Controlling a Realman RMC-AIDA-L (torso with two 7-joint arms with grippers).
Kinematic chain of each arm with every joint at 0, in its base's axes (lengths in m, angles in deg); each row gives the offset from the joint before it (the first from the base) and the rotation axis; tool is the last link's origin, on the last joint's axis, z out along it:
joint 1: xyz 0 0 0.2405 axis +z
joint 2: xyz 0 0 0 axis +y
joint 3: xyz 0 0 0.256 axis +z
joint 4: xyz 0 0 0 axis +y
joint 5: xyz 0 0 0.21 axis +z
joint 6: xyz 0 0 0 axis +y
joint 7: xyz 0 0 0.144 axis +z
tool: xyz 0 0 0
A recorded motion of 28 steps. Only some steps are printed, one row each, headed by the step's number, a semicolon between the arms.
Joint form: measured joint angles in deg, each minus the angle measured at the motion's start. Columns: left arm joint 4, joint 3, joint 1, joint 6, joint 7, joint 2, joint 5; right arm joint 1, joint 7, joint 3, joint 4, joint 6, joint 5, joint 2.
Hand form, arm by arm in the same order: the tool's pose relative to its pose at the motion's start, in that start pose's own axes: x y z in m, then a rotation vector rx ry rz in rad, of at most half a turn. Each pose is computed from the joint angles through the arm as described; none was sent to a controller.
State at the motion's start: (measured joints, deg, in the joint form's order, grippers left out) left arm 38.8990 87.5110 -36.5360 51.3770 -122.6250 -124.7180 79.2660; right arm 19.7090 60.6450 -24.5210 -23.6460 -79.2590 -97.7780 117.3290
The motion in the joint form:
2: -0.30 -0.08 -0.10 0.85 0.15 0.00 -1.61; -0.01 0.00 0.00 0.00 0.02 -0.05 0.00
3: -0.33 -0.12 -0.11 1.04 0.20 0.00 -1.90; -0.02 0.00 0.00 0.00 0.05 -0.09 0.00
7: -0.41 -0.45 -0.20 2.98 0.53 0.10 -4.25; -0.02 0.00 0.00 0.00 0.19 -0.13 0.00
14: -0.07 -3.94 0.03 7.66 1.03 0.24 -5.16; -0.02 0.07 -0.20 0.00 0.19 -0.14 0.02
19: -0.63 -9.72 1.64 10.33 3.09 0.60 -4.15; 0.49 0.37 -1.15 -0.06 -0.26 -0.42 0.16
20: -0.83 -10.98 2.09 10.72 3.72 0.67 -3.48; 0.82 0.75 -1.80 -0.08 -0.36 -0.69 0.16
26: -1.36 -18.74 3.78 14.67 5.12 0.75 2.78; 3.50 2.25 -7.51 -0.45 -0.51 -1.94 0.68
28: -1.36 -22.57 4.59 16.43 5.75 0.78 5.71; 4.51 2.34 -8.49 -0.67 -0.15 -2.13 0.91
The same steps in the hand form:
2: 0.0011 0.0027 0.0000 -0.0225 0.0095 -0.0179; 0.0002 0.0000 -0.0001 0.0000 0.0010 -0.0001
3: 0.0014 0.0033 -0.0001 -0.0272 0.0115 -0.0206; 0.0003 0.0000 -0.0001 0.0003 0.0019 -0.0001
7: 0.0046 0.0091 -0.0013 -0.0713 0.0261 -0.0401; 0.0006 -0.0003 -0.0001 0.0021 0.0037 -0.0003
14: 0.0133 0.0150 -0.0102 -0.1388 0.0561 -0.0549; 0.0009 0.0003 0.0002 -0.0009 0.0058 0.0005
19: 0.0196 0.0015 -0.0298 -0.1307 0.1221 -0.0650; 0.0001 0.0047 0.0054 -0.0306 0.0114 -0.0024
20: 0.0193 -0.0029 -0.0344 -0.1206 0.1323 -0.0629; -0.0003 0.0068 0.0083 -0.0474 0.0190 -0.0025
26: 0.0152 -0.0196 -0.0564 -0.0882 0.1482 -0.0551; -0.0023 0.0257 0.0334 -0.1734 0.0750 -0.0289
28: 0.0135 -0.0271 -0.0676 -0.0713 0.1594 -0.0523; -0.0048 0.0294 0.0414 -0.1963 0.0823 -0.0435

